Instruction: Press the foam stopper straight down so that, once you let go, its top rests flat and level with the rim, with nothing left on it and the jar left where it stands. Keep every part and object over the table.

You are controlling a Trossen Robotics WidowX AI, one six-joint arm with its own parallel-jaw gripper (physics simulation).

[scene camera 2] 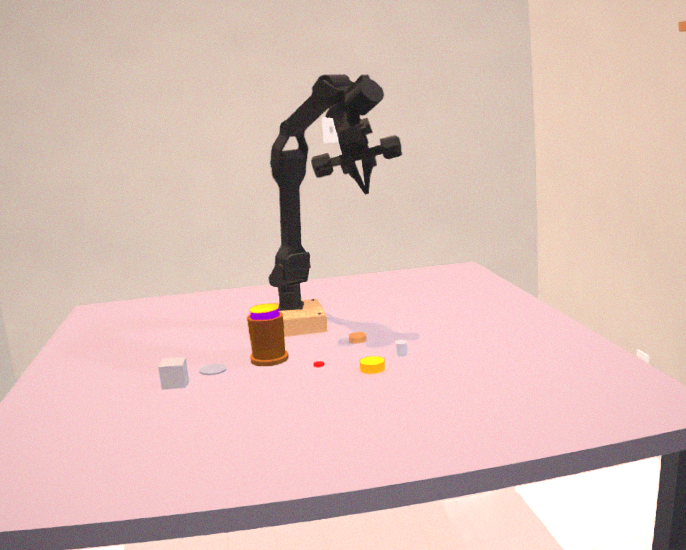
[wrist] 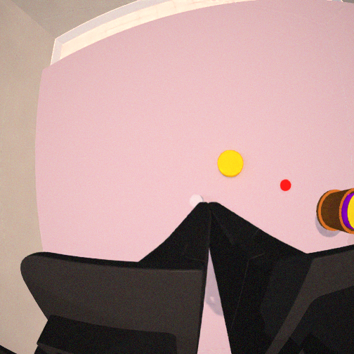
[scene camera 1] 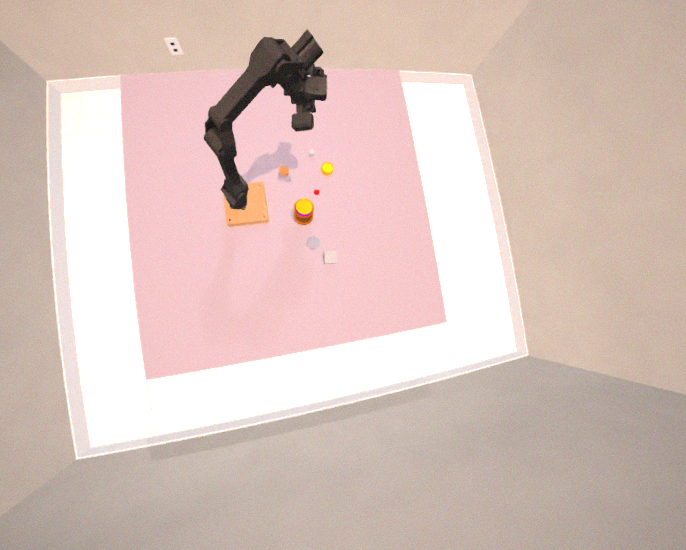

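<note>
A brown jar (scene camera 1: 303,219) (scene camera 2: 267,339) (wrist: 331,210) stands upright on the pink table. The foam stopper (scene camera 2: 264,315) (wrist: 344,212) shows as a purple band standing above the jar's rim. A yellow round top (scene camera 1: 304,205) (scene camera 2: 263,308) (wrist: 351,212) covers it; whether this is a separate disc or a slight tilt exists, I cannot tell. My gripper (scene camera 2: 366,191) (wrist: 206,211) is shut and empty, its fingertips together. It hangs high above the table, off to one side of the jar and not touching it. In scene camera 1 the fingertips are hidden.
Around the jar lie a red disc (scene camera 1: 316,192) (scene camera 2: 318,364) (wrist: 285,185), a yellow disc (scene camera 1: 326,168) (scene camera 2: 372,364) (wrist: 230,163), a white cylinder (scene camera 1: 312,152) (scene camera 2: 401,347) (wrist: 196,201), an orange disc (scene camera 1: 284,170) (scene camera 2: 357,338), a grey disc (scene camera 1: 312,242) (scene camera 2: 213,369) and a grey cube (scene camera 1: 330,257) (scene camera 2: 173,373).
</note>
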